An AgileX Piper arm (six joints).
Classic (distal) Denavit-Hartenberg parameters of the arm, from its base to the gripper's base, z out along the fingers. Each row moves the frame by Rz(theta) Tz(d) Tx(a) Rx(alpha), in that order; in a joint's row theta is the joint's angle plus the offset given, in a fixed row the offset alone. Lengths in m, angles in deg.
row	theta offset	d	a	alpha
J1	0	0.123	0	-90
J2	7.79	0	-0.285	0
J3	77.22	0	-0.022	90
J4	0	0.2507	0	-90
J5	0	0	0	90
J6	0	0.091	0	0
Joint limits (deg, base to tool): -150..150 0..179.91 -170..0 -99.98..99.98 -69.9..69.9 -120..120
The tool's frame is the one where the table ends.
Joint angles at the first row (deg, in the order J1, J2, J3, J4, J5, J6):
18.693 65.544 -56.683 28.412 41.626 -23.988
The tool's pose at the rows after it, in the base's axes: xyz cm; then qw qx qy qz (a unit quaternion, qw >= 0):
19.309, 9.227, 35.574, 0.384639, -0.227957, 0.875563, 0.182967
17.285, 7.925, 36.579, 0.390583, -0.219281, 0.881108, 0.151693
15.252, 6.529, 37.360, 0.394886, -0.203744, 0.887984, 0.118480
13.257, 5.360, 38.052, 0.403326, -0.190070, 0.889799, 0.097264
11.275, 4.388, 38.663, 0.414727, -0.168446, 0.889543, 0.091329
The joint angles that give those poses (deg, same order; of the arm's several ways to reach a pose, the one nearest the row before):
18.691 60.967 -56.683 23.473 44.766 -20.268
18.692 56.250 -56.683 16.827 48.321 -15.007
18.694 51.676 -56.683 10.374 52.280 -9.876
18.695 47.347 -56.682 6.325 55.671 -6.627
18.695 43.144 -56.683 4.013 58.418 -3.255

